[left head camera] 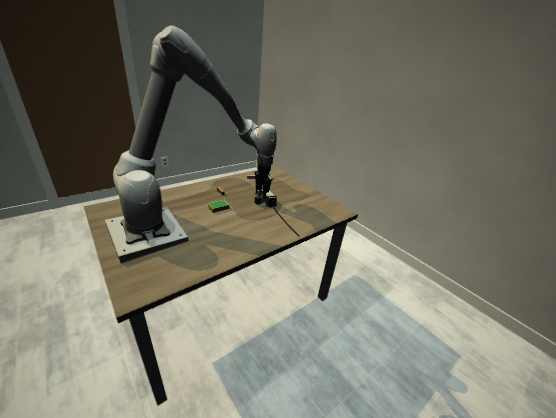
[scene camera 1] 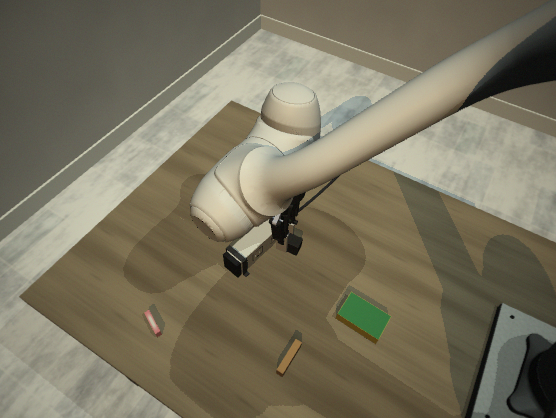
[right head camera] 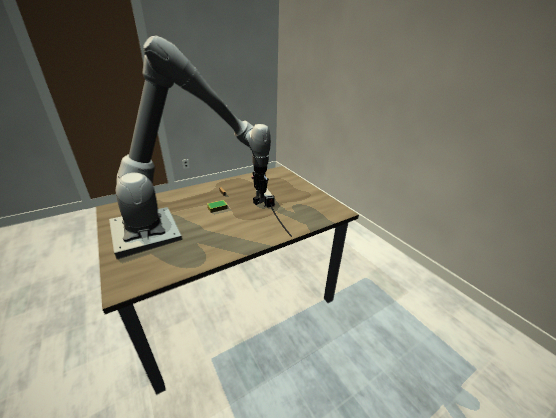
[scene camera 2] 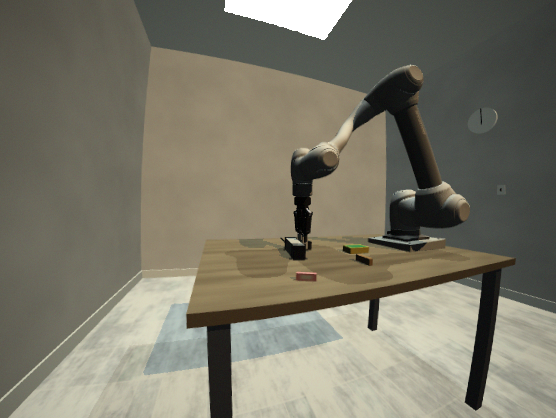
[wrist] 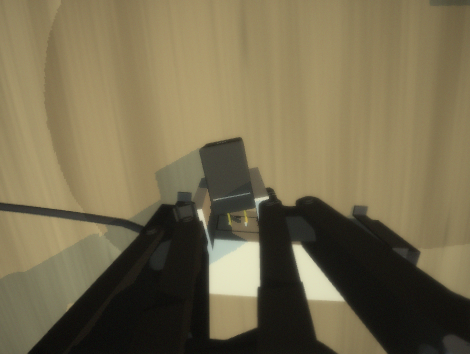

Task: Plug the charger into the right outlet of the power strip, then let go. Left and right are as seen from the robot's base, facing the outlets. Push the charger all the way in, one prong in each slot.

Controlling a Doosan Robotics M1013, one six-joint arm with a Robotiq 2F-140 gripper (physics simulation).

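Places are measured from the arm's base along level axes (x up, y back, z right), in metres.
Where they show: gripper, fingertip midpoint: (left head camera: 261,200) (scene camera 1: 284,243) (right head camera: 259,201) (wrist: 232,188); arm's base at its link origin: (left head camera: 145,228) (right head camera: 143,227) (scene camera 2: 405,238).
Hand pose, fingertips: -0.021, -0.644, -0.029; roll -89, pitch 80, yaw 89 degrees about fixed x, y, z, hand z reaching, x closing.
Things, the pixels of their top centre, and the offset from my fingertips, as dx, dy, dz. Level surfaces: height alone.
- charger at its top centre: (wrist: 230,191) (scene camera 1: 288,237) (scene camera 2: 304,241) +0.033, +0.008, +0.001
- power strip at its top centre: (wrist: 281,276) (scene camera 1: 260,231) (scene camera 2: 294,240) (left head camera: 266,190) (right head camera: 265,190) +0.045, -0.051, -0.032
- wooden table at its surface level: dx -0.016
- green-topped block at its top centre: (scene camera 1: 364,315) (scene camera 2: 355,246) (left head camera: 218,204) (right head camera: 217,204) +0.011, +0.247, -0.053
- orange bar at its top centre: (scene camera 1: 289,355) (scene camera 2: 364,256) +0.009, +0.163, -0.220
- pink block at its top centre: (scene camera 1: 152,321) (scene camera 2: 306,272) +0.005, -0.115, -0.331
The charger (wrist: 227,172) (scene camera 1: 295,244) (scene camera 2: 309,245) is a small black block. My gripper (wrist: 232,188) (scene camera 1: 288,237) (scene camera 2: 304,243) points down and is shut on it. In the wrist view the charger looks slightly turned between the fingers. Its yellow prongs (wrist: 237,218) show between its body and the outlet side of the power strip (wrist: 232,270) (scene camera 1: 254,242) (scene camera 2: 295,248) (left head camera: 271,200) (right head camera: 269,200). The strip is pale on top with black ends. The charger's body stands a little off the outlet face. I cannot tell whether the prong tips are in the slots. The fingers hide part of the strip.
A dark cord (wrist: 65,212) (left head camera: 287,222) (right head camera: 282,221) runs from the strip's end over the wooden table (scene camera 1: 90,280). A green-topped block (scene camera 1: 363,315) (scene camera 2: 355,248), an orange bar (scene camera 1: 289,357) (scene camera 2: 364,259) and a pink block (scene camera 1: 152,322) (scene camera 2: 306,276) lie apart from the strip.
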